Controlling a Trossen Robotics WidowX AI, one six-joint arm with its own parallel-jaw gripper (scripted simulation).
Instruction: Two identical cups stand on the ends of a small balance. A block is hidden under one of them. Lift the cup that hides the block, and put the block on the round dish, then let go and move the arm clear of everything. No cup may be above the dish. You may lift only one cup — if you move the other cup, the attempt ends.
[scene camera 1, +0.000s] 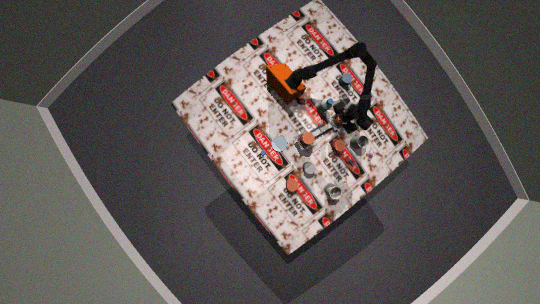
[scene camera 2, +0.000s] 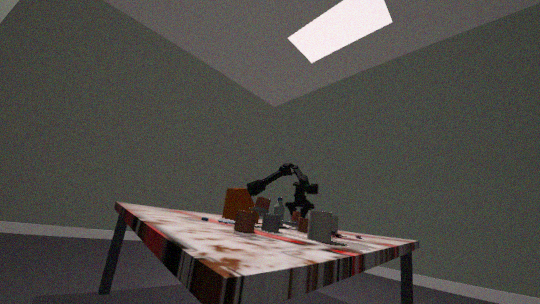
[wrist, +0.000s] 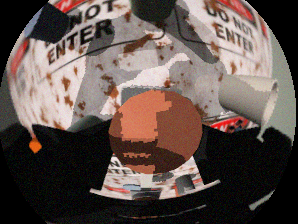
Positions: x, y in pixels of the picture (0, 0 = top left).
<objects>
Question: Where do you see my gripper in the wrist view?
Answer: At 152, 119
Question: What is my gripper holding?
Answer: Nothing.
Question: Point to a balance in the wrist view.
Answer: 146, 180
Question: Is my gripper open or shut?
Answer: Open.
</objects>
